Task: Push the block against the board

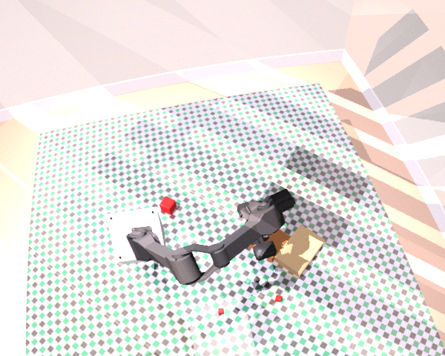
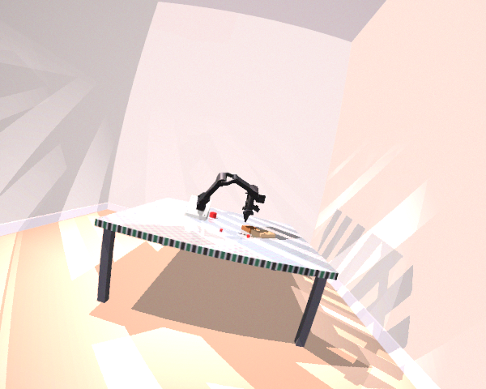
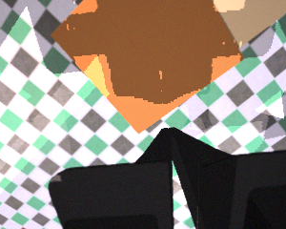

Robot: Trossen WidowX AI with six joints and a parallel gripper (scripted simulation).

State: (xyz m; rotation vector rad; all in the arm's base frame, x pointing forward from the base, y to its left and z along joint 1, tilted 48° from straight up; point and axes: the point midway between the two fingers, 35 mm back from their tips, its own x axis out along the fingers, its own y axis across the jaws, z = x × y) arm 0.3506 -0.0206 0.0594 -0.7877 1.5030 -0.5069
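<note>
Now: the orange square block 50 mm below my gripper tip, 50 mm ahead of it and 20 mm to the left of it. From my gripper tip the other things lie so: red cube (270 mm behind, 200 mm to the left, 40 mm below); then pale tan board (150 mm ahead, 50 mm below, 30 mm to the right).
</note>
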